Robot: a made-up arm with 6 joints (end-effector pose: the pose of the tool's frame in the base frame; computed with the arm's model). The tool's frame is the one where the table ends.
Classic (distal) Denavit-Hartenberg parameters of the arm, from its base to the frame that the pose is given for. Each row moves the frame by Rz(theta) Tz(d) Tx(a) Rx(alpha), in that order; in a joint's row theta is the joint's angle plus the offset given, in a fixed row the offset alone. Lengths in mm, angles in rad.
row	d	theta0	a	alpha
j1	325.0	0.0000	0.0	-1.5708
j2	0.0	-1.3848	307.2	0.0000
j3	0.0	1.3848	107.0	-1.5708
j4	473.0	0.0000	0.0	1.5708
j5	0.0	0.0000	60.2	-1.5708
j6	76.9	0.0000	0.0	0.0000
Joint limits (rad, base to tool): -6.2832..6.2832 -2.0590..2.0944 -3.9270..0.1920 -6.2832..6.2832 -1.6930..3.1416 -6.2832..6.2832
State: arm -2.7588 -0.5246 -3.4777 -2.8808 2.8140 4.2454
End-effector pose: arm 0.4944 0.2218 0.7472 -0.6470 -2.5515 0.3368
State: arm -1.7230 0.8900 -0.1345 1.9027 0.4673 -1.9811
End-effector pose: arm -0.0108 0.0485 -0.0122 -1.4879 1.9089 0.0513
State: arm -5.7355 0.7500 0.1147 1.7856 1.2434 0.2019
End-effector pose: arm -0.1108 -0.0064 0.0571 1.3198 -2.1154 -1.6953
Working (the frame after each row of the table, in the pose's form):
after j1: 0.0000 0.0000 0.3250 -1.5279 -0.4292 0.4292
after j2: 0.2112 0.1288 0.5072 -1.3045 -0.8758 -0.0684
after j3: 0.2704 0.1650 0.4258 2.5642 0.7203 -1.1833
after j4: -0.0368 -0.0225 0.1188 -2.1649 1.3311 -0.6968
after j5: -0.0663 -0.0626 0.0850 1.5808 -2.0420 -1.7668

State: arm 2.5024 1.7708 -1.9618 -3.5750 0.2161 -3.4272
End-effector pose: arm -0.3573 0.2878 -0.3285 0.1229 -2.7706 -0.2423
Working (the frame after each row of the table, in the pose's form):
after j1: 0.0000 0.0000 0.3250 -0.6137 -1.8545 1.8545
after j2: -0.2284 0.1698 0.2093 -1.0316 -1.8331 2.0866
after j3: -0.3127 0.2324 0.2297 -0.9297 -2.8091 -0.0891
after j4: -0.3848 0.2860 -0.2347 -1.4633 0.2863 -0.0315
after j5: -0.3300 0.2760 -0.2575 -2.9540 0.2919 0.5701

